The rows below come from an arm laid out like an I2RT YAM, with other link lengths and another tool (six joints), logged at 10 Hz.
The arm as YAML. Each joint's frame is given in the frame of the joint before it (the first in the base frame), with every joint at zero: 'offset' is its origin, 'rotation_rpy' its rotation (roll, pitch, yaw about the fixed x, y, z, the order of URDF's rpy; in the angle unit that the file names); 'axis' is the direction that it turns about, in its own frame. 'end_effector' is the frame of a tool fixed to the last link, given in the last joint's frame.
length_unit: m
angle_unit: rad
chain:
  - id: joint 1
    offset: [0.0, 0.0, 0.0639]
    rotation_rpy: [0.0, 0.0, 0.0]
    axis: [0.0, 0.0, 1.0]
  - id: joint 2
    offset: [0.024, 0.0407, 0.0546]
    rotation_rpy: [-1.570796, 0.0, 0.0]
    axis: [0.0, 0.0, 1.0]
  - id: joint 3
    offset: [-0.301, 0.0, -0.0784]
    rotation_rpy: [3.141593, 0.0, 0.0]
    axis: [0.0, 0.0, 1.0]
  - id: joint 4
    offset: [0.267, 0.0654, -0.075]
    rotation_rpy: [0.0, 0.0, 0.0]
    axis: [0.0, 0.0, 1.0]
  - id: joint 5
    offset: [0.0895, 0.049, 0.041]
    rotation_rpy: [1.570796, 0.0, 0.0]
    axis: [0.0, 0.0, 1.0]
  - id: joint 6
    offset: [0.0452, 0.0, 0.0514]
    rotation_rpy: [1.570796, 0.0, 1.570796]
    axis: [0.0, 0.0, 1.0]
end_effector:
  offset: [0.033, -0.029, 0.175]
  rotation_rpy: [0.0, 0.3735, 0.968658]
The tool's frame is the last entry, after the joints.
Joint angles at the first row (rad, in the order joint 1, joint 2, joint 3, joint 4, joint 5, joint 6):
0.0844, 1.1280, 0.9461, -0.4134, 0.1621, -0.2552
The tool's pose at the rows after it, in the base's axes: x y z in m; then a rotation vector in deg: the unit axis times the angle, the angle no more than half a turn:
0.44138 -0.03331 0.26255 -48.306 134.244 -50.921
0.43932 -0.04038 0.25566 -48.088 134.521 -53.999
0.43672 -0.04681 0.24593 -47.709 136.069 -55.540
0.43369 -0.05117 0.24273 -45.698 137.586 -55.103
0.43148 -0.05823 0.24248 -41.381 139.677 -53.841
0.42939 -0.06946 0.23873 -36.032 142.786 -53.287
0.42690 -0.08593 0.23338 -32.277 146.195 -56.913
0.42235 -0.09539 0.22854 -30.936 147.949 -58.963
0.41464 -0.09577 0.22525 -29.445 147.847 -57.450
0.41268 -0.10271 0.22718 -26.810 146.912 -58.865
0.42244 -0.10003 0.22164 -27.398 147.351 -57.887
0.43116 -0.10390 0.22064 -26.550 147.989 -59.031
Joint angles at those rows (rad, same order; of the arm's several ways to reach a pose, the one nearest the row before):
0.0844, 1.1177, 0.9143, -0.3793, 0.1980, -0.2764
0.0844, 1.1147, 0.8836, -0.3538, 0.2344, -0.2973
0.0832, 1.1208, 0.8676, -0.3531, 0.2617, -0.2972
0.0840, 1.1204, 0.8654, -0.3626, 0.2779, -0.2668
0.0838, 1.1257, 0.8741, -0.3744, 0.3010, -0.2070
0.0828, 1.1465, 0.8895, -0.3936, 0.3426, -0.1368
0.0814, 1.1846, 0.9137, -0.4245, 0.4186, -0.1074
0.0742, 1.1947, 0.9149, -0.4415, 0.4504, -0.1018
0.0722, 1.1625, 0.8809, -0.4311, 0.4415, -0.0802
0.0668, 1.1512, 0.8531, -0.3889, 0.4660, -0.0778
0.0661, 1.1899, 0.8665, -0.3725, 0.4529, -0.0731
0.0637, 1.2341, 0.8925, -0.3634, 0.4709, -0.0705

